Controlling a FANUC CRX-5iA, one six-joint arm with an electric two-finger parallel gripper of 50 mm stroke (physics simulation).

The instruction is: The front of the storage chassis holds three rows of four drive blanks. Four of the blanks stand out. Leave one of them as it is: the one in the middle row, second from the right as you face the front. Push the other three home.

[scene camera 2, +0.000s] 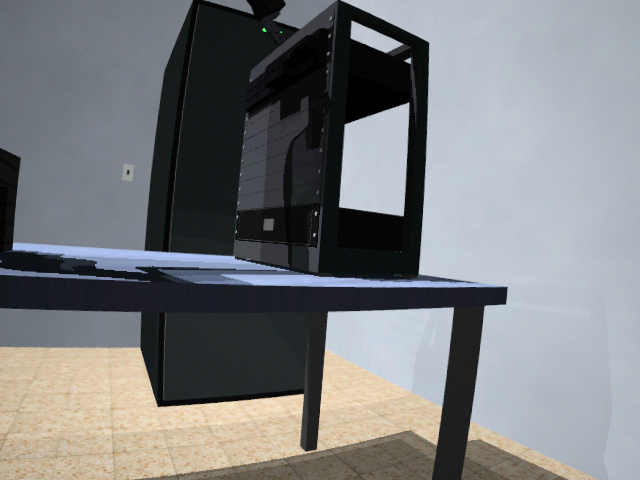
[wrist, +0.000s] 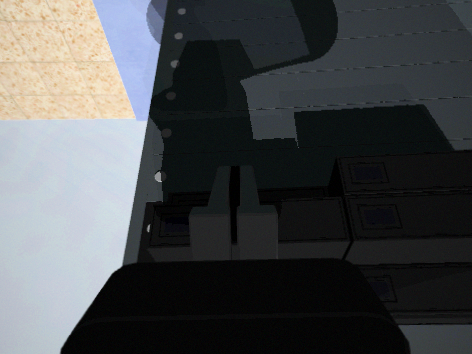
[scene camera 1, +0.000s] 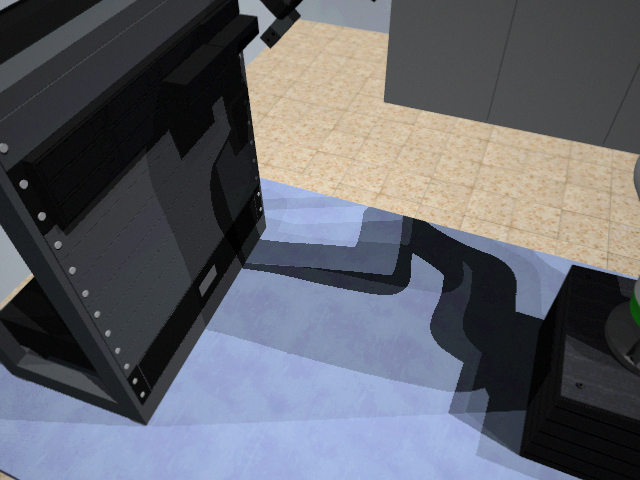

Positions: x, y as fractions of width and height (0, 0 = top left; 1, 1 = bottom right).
Labels:
rack: scene camera 2 0.47, 0.21; wrist 0.74, 0.34; scene camera 1 0.22, 0.42

